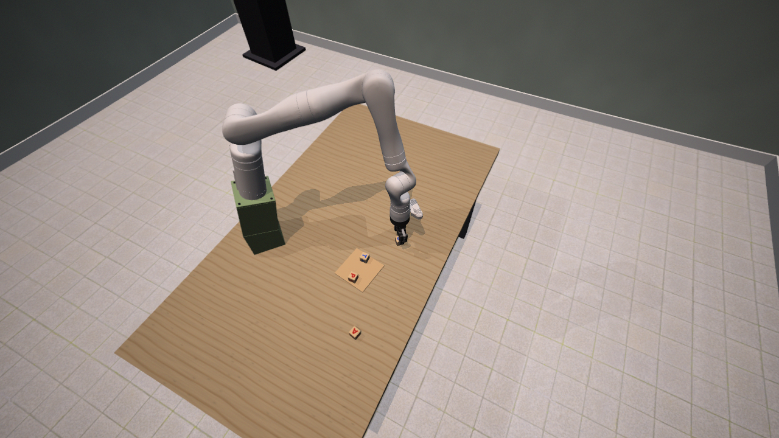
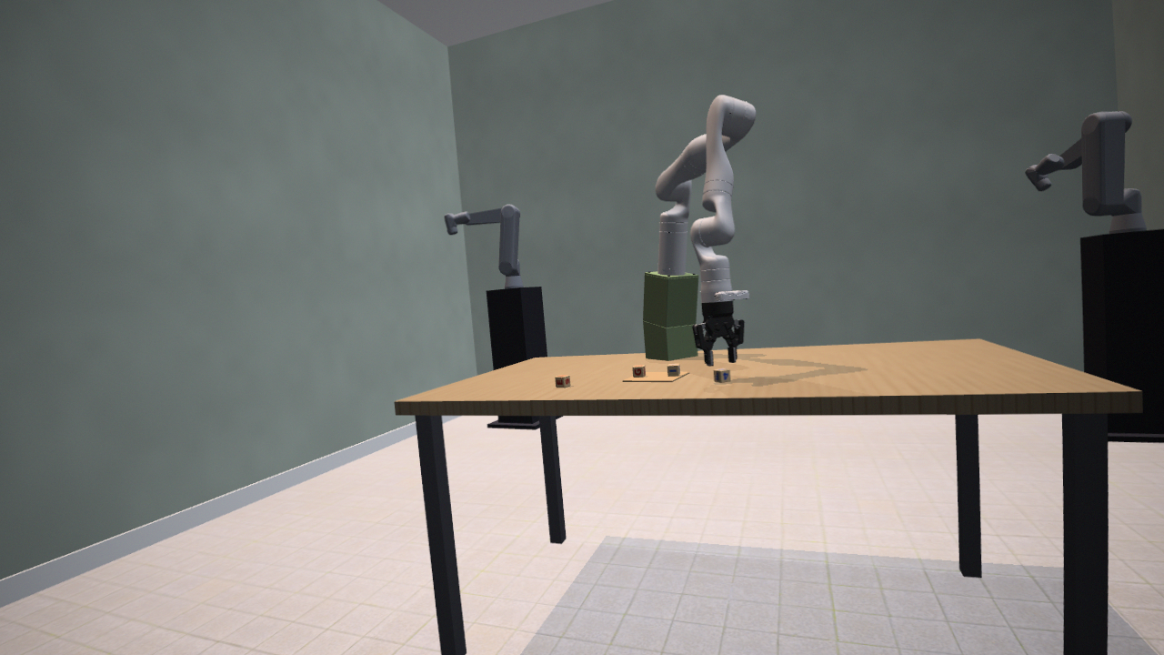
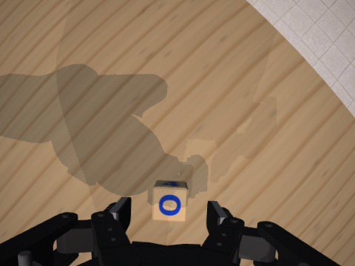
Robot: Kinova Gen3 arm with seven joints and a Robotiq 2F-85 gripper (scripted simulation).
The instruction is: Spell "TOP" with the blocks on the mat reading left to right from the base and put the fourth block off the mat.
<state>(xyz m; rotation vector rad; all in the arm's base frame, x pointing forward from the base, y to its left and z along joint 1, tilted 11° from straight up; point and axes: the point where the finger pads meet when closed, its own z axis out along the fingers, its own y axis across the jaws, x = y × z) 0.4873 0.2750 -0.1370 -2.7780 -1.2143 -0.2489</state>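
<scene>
Now: the tan mat 7 cm behind my hand, 19 cm to the right of it and 5 cm below it.
</scene>
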